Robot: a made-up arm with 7 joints. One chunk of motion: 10 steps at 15 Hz.
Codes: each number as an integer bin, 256 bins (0 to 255) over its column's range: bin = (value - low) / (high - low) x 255, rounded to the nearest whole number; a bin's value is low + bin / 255 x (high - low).
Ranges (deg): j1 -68..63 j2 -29..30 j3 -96..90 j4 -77..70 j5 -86..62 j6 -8..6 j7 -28..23
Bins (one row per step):
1: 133 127 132 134 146 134 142
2: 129 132 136 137 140 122 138
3: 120 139 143 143 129 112 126
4: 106 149 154 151 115 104 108
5: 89 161 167 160 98 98 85
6: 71 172 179 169 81 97 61
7: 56 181 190 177 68 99 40
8: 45 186 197 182 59 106 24
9: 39 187 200 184 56 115 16
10: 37 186 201 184 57 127 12
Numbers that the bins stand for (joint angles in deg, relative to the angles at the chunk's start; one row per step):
1: 0.33 0.38 0.28 0.25 -1.26 -0.64 0.40
2: -1.73 1.54 3.20 1.98 -4.75 -1.30 -0.40
3: -6.35 3.16 8.31 5.44 -11.13 -1.85 -2.80
4: -13.55 5.47 16.33 10.05 -19.25 -2.29 -6.40
5: -22.28 8.25 25.81 15.24 -29.12 -2.62 -11.00
6: -31.53 10.80 34.56 20.42 -38.99 -2.67 -15.80
7: -39.23 12.88 42.59 25.04 -46.53 -2.56 -20.00
8: -44.88 14.04 47.69 27.92 -51.76 -2.18 -23.20
9: -47.96 14.27 49.88 29.07 -53.50 -1.69 -24.80
10: -48.99 14.04 50.61 29.07 -52.92 -1.03 -25.60

